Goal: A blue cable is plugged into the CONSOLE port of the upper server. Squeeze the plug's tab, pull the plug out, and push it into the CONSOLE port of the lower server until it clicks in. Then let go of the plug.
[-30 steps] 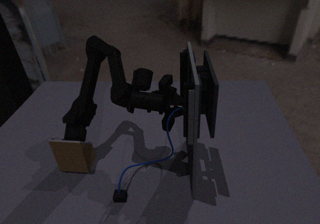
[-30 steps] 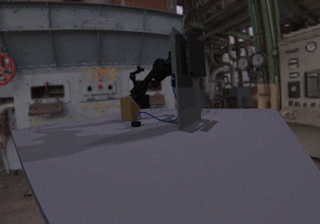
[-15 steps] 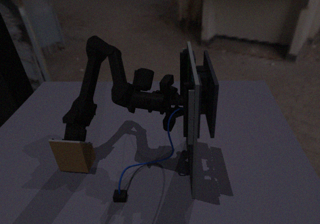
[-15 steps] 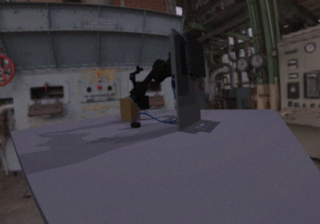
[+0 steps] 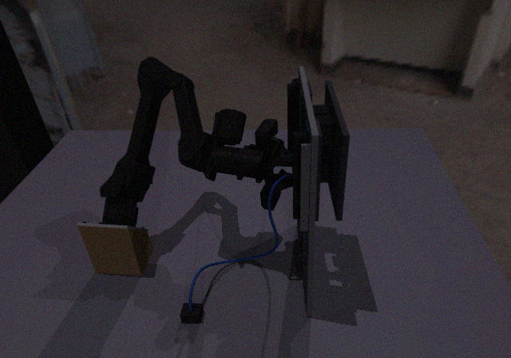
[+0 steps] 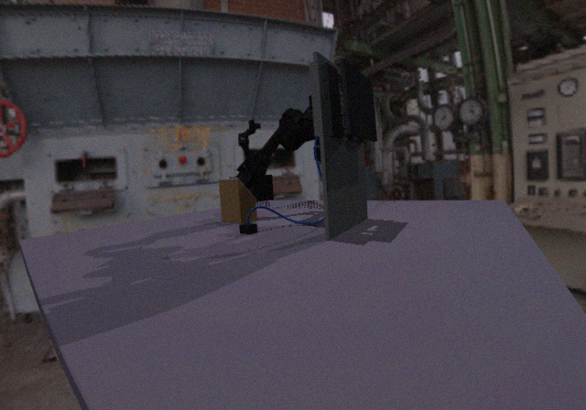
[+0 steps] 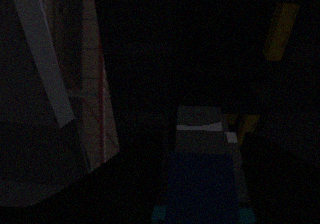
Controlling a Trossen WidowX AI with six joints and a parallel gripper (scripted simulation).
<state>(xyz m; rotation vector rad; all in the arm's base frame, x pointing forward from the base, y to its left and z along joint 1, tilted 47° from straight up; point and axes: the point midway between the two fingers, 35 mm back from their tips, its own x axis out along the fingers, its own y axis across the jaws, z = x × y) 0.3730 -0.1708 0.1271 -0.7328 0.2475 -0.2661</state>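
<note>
Right now the blue plug is right at my gripper tip. The rest, counted from my gripper tip: small black block 27 cm below, 25 cm behind, 12 cm to the right.
</note>
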